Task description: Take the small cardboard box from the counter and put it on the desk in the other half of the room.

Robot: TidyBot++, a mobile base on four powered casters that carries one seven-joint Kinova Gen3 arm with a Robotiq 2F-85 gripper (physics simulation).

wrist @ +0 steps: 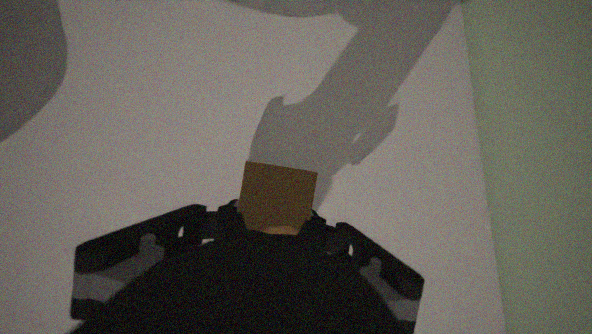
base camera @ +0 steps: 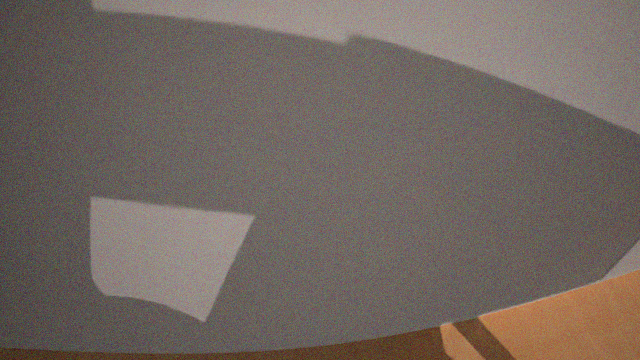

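Note:
The small cardboard box is brown and shows at the middle of the wrist view, over the pale counter. My gripper is shut on the box, with one finger against its left side and one against its right side. The near part of the box is hidden by the black gripper body. Whether the box touches the counter cannot be told. The box and the gripper do not show in the base camera view, and the desk does not show in either view.
The counter's straight edge runs down the right of the wrist view, with a green surface beyond it. Arm shadows fall on the counter. In the base camera view a pale, mostly shaded surface stands close, with orange-brown floor at the lower right.

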